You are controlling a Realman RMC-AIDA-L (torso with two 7-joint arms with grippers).
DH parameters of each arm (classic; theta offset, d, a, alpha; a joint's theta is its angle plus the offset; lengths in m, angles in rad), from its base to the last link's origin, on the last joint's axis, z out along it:
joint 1: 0 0.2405 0 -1.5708
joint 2: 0 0 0 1.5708
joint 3: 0 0.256 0 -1.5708
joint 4: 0 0 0 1.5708
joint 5: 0 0.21 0 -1.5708
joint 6: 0 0 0 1.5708
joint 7: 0 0.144 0 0
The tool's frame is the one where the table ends.
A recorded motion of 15 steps. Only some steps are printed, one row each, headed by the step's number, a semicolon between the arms.
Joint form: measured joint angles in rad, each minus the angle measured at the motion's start. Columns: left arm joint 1, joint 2, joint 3, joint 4, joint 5, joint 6, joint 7; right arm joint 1, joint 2, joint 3, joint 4, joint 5, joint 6, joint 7.
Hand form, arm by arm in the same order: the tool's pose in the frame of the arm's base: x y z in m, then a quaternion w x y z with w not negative. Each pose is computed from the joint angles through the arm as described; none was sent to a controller.
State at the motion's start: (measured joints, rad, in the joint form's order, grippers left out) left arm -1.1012 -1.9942 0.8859 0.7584 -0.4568 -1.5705 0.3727; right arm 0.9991 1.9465 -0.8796 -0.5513 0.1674 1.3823 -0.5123
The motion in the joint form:
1: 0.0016 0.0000 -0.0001 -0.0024 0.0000 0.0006 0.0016; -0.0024 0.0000 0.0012 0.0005 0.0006 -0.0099 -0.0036
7: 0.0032 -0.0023 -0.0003 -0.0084 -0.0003 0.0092 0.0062; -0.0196 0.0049 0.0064 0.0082 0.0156 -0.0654 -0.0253
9: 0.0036 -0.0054 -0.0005 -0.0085 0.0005 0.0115 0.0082; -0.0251 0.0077 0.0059 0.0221 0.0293 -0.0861 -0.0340
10: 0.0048 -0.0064 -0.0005 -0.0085 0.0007 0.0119 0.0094; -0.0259 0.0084 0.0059 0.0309 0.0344 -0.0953 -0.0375
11: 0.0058 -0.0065 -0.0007 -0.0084 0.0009 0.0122 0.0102; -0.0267 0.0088 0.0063 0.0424 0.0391 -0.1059 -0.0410
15: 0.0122 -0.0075 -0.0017 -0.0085 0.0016 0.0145 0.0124; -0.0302 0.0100 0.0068 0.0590 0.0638 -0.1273 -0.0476
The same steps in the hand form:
1: -0.1323 0.4336 0.0201 0.13761 -0.83446 -0.52359 0.10294; 0.2493 0.4219 0.0321 0.21756 -0.79474 0.51442 -0.23755
7: -0.1335 0.4336 0.0183 0.13748 -0.83482 -0.52320 0.10215; 0.2557 0.4236 0.0286 0.22821 -0.79943 0.50907 -0.22288
9: -0.1335 0.4333 0.0170 0.13694 -0.83546 -0.52235 0.10204; 0.2583 0.4226 0.0244 0.22635 -0.80134 0.50938 -0.21714
10: -0.1339 0.4330 0.0165 0.13654 -0.83553 -0.52230 0.10221; 0.2593 0.4221 0.0224 0.22521 -0.80205 0.50957 -0.21526
11: -0.1344 0.4329 0.0165 0.13660 -0.83547 -0.52237 0.10222; 0.2608 0.4214 0.0202 0.22385 -0.80242 0.51025 -0.21368
15: -0.1371 0.4322 0.0162 0.13669 -0.83434 -0.52418 0.10207; 0.2619 0.4209 0.0156 0.22095 -0.80409 0.51338 -0.20265

